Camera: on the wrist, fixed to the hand. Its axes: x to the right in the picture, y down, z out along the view.
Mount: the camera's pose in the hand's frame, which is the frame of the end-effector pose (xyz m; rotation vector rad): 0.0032 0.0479 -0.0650 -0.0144 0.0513 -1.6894
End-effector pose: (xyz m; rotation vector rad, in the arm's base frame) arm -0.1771 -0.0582 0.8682 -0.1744 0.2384 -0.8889
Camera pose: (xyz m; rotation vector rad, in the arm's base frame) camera -0.1575 -0.0344 0.7935 -0.3712 0.0981 -2.5689
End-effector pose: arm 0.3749 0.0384 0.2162 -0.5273 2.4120 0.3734
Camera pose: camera 0.3167 0.0545 0.2699 -2.1915 1.2368 -0.3764
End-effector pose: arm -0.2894 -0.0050 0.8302 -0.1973 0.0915 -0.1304
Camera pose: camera -0.2872 0.0288 0.7568 -0.2409 -0.0470 -1.8179
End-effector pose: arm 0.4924 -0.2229 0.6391 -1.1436 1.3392 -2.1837
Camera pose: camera 0.4343 -0.2107 0.5843 1.4719 -0.0502 1.5655
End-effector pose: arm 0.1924 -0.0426 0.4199 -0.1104 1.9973 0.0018
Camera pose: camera 0.1283 0.0015 0.4417 -1.7248 1.3932 -1.0389
